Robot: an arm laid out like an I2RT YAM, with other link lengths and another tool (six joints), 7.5 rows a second.
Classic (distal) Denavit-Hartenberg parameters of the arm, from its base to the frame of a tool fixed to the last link. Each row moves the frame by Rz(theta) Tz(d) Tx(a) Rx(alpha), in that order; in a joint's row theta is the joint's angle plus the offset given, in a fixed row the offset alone. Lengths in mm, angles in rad.
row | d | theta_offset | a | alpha
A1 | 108.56 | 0 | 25.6 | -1.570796
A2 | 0 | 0 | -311.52 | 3.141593
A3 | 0 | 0.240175 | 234.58 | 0
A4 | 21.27 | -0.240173 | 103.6 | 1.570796
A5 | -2.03 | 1.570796 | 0 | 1.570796
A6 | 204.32 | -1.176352 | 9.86 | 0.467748
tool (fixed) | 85.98 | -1.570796 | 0 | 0
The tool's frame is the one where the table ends.
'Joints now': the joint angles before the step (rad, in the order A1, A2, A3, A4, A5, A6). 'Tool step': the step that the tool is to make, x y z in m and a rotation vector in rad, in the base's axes. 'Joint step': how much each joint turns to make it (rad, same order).
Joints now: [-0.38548 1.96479 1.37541 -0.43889 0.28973 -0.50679]
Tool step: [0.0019 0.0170 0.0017 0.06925 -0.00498 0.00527]
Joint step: [-0.00043 -0.00016 0.03878 -0.06793 -0.05992 0.02933]
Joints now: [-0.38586 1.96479 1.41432 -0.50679 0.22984 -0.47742]
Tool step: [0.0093 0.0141 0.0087 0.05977 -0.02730 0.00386]
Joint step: [0.00006 -0.00006 0.04258 -0.04570 -0.05910 0.02943]
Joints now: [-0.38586 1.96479 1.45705 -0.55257 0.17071 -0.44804]
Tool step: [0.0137 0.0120 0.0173 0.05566 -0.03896 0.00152]
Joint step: [-0.00006 0.00016 0.06411 -0.05326 -0.05839 0.03161]
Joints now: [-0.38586 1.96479 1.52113 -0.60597 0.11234 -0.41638]
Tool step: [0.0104 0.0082 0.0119 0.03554 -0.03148 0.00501]
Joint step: [0.00001 0.00013 0.03565 -0.02141 -0.04119 0.01833]
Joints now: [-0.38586 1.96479 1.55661 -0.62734 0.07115 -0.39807]
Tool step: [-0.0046 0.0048 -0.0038 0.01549 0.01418 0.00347]
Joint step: [0.00007 0.00083 0.00083 -0.01906 -0.00950 0.00159]
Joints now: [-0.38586 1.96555 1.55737 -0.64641 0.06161 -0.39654]
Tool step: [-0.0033 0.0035 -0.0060 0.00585 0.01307 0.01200]
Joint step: [0.00029 0.00371 -0.00821 -0.00181 -0.00615 -0.01000]
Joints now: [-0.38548 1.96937 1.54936 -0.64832 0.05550 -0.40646]
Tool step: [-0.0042 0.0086 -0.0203 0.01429 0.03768 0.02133]
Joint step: [0.00844 0.03001 -0.00884 -0.00082 -0.00531 -0.01178]
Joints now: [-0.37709 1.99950 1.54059 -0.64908 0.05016 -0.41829]
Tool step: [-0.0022 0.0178 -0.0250 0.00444 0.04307 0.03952]
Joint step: [0.03131 0.03394 -0.02270 0.01544 0.00650 -0.01218]
